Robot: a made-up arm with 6 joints. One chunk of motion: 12 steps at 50 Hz.
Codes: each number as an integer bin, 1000 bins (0 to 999) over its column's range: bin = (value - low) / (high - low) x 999, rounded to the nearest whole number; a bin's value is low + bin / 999 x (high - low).
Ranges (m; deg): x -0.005..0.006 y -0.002..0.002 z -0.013..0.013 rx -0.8..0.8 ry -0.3..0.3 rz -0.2..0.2
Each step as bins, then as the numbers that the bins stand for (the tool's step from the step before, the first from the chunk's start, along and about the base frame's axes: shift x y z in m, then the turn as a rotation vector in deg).
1 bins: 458 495 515 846 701 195
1 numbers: 0.00004 -0.00002 0.00040 0.555 0.121 -0.122
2 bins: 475 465 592 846 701 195
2 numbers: 0.00023 -0.00014 0.00241 0.555 0.121 -0.122
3 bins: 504 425 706 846 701 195
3 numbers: 0.00055 -0.00030 0.00537 0.555 0.121 -0.122
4 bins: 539 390 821 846 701 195
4 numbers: 0.00093 -0.00044 0.00837 0.555 0.121 -0.122
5 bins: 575 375 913 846 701 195
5 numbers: 0.00133 -0.00050 0.01076 0.555 0.121 -0.122
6 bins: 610 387 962 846 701 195
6 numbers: 0.00172 -0.00045 0.01204 0.555 0.121 -0.122
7 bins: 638 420 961 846 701 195
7 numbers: 0.00203 -0.00032 0.01201 0.555 0.121 -0.122
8 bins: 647 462 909 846 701 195
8 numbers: 0.00212 -0.00015 0.01066 0.555 0.121 -0.122
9 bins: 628 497 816 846 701 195
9 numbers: 0.00191 -0.00001 0.00824 0.555 0.121 -0.122
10 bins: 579 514 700 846 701 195
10 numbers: 0.00138 0.00006 0.00522 0.555 0.121 -0.122
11 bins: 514 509 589 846 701 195
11 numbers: 0.00066 0.00004 0.00233 0.555 0.121 -0.122
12 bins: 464 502 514 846 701 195
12 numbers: 0.00011 0.00001 0.00038 0.555 0.121 -0.122
